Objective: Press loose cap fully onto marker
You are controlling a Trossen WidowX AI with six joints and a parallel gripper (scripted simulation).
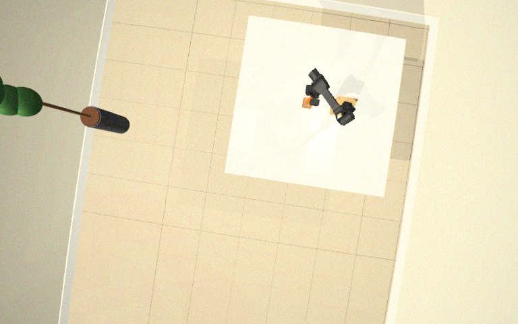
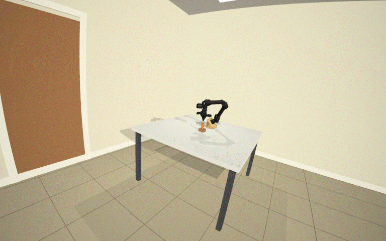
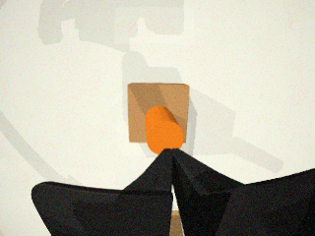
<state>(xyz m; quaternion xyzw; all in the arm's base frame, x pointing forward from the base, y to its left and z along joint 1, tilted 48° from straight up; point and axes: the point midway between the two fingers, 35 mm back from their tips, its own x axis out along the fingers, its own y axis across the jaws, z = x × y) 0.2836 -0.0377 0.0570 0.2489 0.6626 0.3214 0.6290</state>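
Now: gripper tip 50 mm above the orange marker cap. The rest, counted from my gripper tip: brown holder block: 110 mm below.
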